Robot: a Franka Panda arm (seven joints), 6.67 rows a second.
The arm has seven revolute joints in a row. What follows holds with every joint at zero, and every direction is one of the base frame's. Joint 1 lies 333.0 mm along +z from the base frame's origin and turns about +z. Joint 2 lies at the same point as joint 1 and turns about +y. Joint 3 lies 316.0 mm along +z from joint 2 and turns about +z. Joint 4 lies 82.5 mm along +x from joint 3 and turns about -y. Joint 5 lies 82.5 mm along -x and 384.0 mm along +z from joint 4 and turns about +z. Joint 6 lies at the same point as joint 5 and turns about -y. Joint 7 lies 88.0 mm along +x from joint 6 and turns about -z. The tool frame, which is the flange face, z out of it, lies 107.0 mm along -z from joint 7; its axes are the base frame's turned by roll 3.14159, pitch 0.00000 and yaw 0.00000 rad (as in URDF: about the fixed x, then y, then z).
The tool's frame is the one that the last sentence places.
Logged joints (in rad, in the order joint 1, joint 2, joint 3, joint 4, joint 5, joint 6, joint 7), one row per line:
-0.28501 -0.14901 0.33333 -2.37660 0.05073 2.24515 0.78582
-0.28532 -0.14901 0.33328 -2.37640 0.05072 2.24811 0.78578
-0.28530 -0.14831 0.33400 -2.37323 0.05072 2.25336 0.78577
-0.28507 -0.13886 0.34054 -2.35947 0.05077 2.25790 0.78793
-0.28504 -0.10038 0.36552 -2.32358 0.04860 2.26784 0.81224
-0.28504 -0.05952 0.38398 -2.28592 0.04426 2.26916 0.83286
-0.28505 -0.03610 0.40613 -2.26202 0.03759 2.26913 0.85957
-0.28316 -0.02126 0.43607 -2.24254 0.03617 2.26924 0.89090
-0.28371 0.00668 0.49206 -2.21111 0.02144 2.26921 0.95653
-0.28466 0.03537 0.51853 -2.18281 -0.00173 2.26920 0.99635
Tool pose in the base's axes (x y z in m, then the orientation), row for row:
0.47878 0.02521 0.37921 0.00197 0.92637 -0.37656 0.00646
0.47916 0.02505 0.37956 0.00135 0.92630 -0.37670 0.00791
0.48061 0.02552 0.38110 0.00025 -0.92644 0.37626 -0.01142
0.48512 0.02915 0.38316 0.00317 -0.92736 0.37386 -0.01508
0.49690 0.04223 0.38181 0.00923 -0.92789 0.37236 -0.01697
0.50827 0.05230 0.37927 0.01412 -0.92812 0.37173 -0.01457
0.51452 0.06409 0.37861 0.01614 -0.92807 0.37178 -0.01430
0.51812 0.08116 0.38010 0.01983 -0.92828 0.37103 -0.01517
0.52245 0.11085 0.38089 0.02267 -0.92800 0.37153 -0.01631
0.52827 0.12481 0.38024 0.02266 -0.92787 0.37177 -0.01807
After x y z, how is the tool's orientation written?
As a quaternion, w x y z.
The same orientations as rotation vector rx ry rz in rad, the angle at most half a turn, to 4 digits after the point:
2.9066 -1.1815 0.0203
2.9076 -1.1824 0.0248
-2.9100 1.1819 -0.0359
-2.9075 1.1721 -0.0473
-2.8980 1.1630 -0.0530
-2.8898 1.1574 -0.0454
-2.8860 1.1561 -0.0445
-2.8800 1.1511 -0.0471
-2.8741 1.1506 -0.0505
-2.8737 1.1514 -0.0560

